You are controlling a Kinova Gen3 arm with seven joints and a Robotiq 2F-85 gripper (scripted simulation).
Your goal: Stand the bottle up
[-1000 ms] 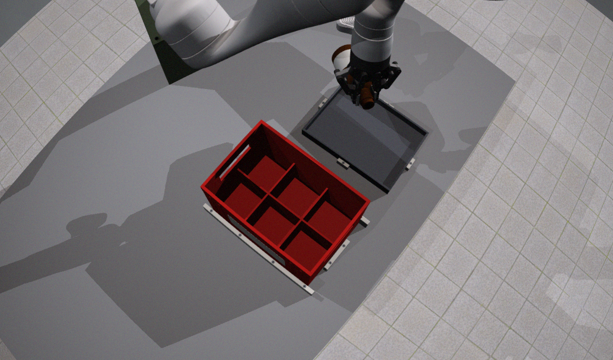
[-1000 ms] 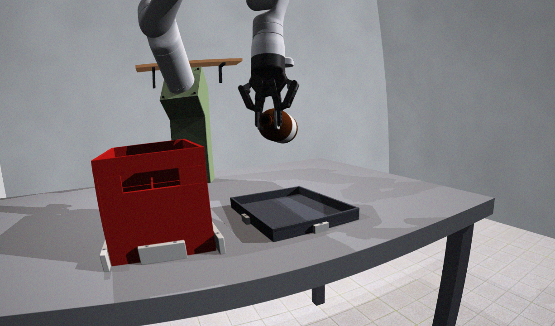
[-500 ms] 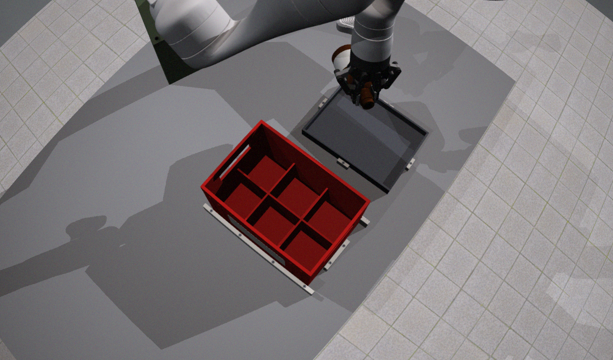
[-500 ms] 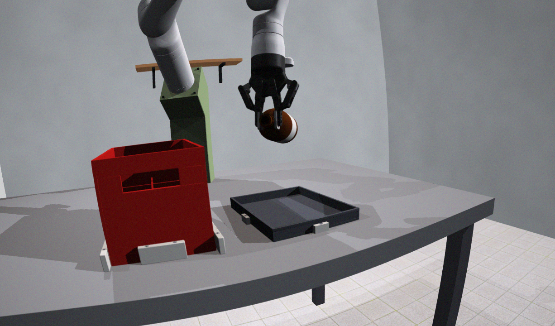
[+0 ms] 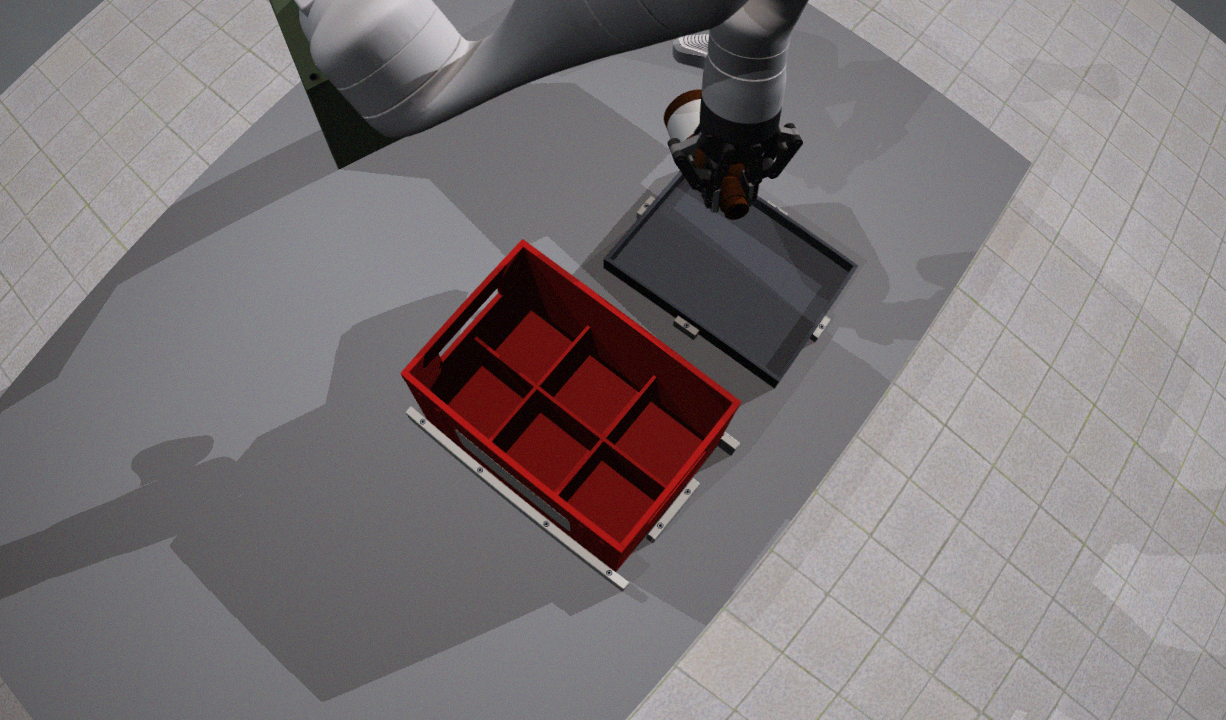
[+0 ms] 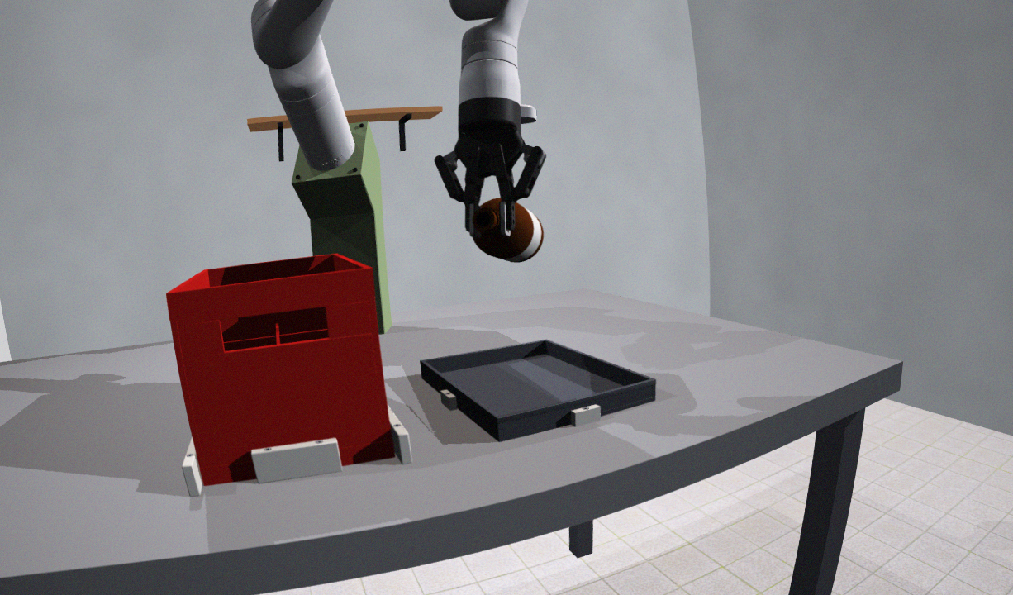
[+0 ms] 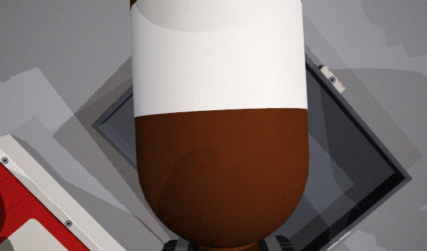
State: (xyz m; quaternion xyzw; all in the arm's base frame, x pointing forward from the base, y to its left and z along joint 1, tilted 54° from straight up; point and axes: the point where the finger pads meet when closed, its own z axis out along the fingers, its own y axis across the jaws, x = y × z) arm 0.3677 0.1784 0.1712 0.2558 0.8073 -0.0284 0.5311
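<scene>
Right now the bottle is 4 cm behind my hand, 3 cm to the left of it and 1 cm below it. From my hand the other things lie so: red crate: 2 cm behind, 26 cm to the right, 12 cm below; then tray: 2 cm ahead, 2 cm to the left, 19 cm below.
</scene>
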